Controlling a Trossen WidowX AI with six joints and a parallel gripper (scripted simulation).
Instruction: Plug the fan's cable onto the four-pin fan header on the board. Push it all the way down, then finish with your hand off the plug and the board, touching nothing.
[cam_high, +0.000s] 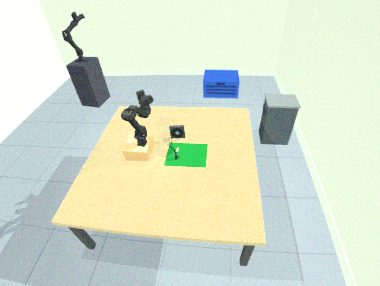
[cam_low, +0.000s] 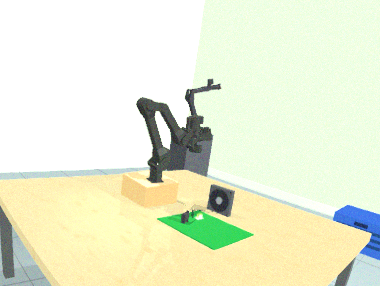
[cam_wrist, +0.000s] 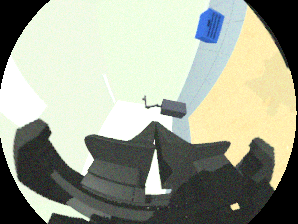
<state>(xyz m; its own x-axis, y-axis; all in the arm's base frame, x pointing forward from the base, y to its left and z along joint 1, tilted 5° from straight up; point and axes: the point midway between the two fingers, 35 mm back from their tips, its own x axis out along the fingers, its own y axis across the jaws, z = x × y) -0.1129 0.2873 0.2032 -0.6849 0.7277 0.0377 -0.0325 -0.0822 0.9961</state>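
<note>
Now: the dark plug 39 cm ahead of my gripper tip, 30 cm to the right of it and 30 cm below it. Also, from my gripper tip: green board (45 cm ahead, 25 cm to the right, 34 cm below); black fan (33 cm ahead, 8 cm to the right, 27 cm below).
</note>
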